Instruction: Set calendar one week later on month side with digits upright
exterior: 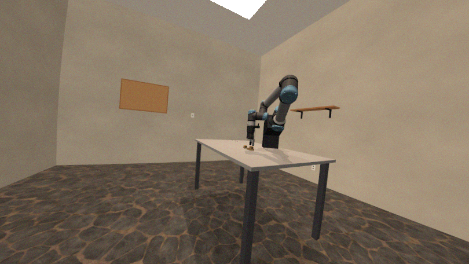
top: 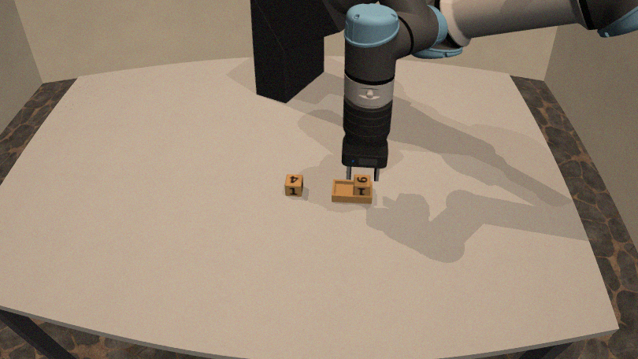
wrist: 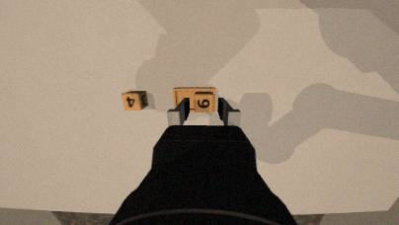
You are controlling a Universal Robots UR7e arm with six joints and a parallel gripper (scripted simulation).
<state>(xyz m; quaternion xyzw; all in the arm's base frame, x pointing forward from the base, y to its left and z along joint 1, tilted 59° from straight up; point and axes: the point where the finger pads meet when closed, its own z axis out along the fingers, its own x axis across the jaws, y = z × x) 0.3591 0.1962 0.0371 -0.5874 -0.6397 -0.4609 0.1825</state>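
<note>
The cube is 4 cm below my hand. From my hand the other things lie so: orange tray 6 cm below, 2 cm to the right.
</note>
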